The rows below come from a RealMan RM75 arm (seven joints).
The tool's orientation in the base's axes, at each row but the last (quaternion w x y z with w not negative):
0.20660 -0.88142 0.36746 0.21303
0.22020 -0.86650 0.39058 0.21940
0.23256 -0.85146 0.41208 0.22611
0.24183 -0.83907 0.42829 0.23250
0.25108 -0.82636 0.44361 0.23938
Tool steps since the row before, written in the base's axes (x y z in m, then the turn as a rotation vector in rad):
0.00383 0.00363 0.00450 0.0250 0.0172 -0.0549
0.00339 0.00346 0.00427 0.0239 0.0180 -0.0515
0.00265 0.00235 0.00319 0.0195 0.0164 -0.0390
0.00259 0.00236 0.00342 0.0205 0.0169 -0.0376
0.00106 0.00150 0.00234 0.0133 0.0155 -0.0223
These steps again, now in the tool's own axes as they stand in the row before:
-0.00196 -0.00609 -0.00267 0.0353 -0.0181 0.0486
-0.00234 -0.00559 -0.00224 0.0323 -0.0184 0.0465
-0.00176 -0.00410 -0.00166 0.0236 -0.0166 0.0366
-0.00211 -0.00408 -0.00170 0.0230 -0.0180 0.0356
-0.00185 -0.00210 -0.00102 0.0108 -0.0143 0.0244

